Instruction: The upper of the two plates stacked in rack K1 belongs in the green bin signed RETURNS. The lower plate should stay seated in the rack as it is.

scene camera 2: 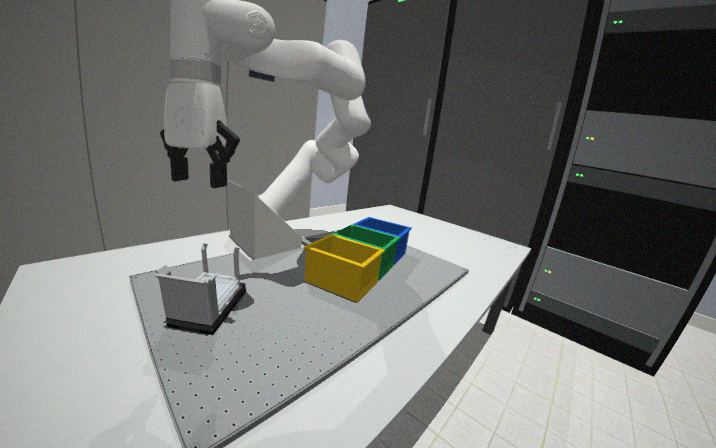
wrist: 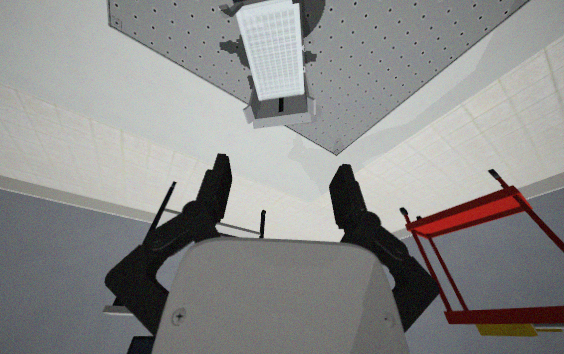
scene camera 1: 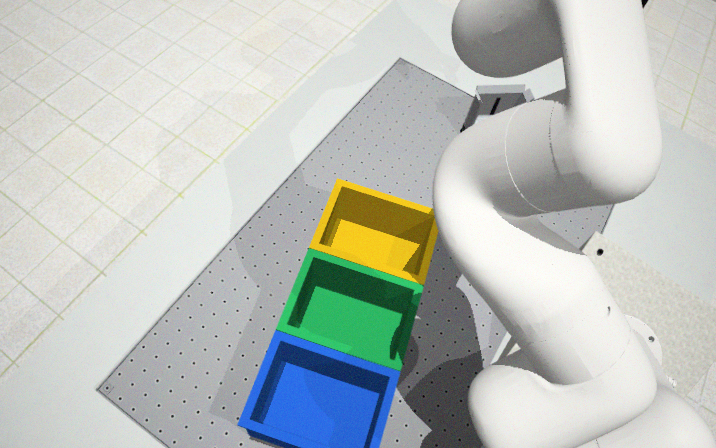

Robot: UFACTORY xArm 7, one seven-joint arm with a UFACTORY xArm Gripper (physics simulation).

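Where they show: gripper, fingertip midpoint: (scene camera 2: 198,183) (wrist: 283,170); arm's base, origin of the base link: (scene camera 2: 266,210).
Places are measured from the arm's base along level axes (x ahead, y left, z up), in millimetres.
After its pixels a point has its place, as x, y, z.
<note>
Rack K1 (scene camera 1: 500,88) @[343, -356, 9] (scene camera 2: 185,300) @[342, -356, -37] (wrist: 282,120) @[343, -356, 8] stands on the perforated board, with a tall grey end panel and slim posts at the other end. The upper plate (wrist: 272,50) @[288, -299, -59], white and gridded, lies in it in the wrist view; the lower plate cannot be told apart. In scene camera 1 the arm hides most of the rack. The green bin (scene camera 1: 353,316) @[345, 115, -101] (scene camera 2: 388,258) @[421, 156, -55] is empty, between two other bins; its RETURNS sign does not show. My gripper (scene camera 2: 199,180) @[314, -307, 166] (wrist: 283,170) @[314, -307, 166] is open and empty, high above the rack in scene camera 2.
The yellow bin (scene camera 1: 372,240) @[390, -14, -100] (scene camera 2: 337,277) @[408, -37, -59] stands on the rack side of the green one, the blue bin (scene camera 1: 327,401) @[306, 244, -100] (scene camera 2: 402,245) @[386, 284, -55] on its other side. The rack's upright posts (scene camera 2: 236,262) @[282, -231, -19] rise above the plates. A red cart (wrist: 505,316) stands beyond the table.
</note>
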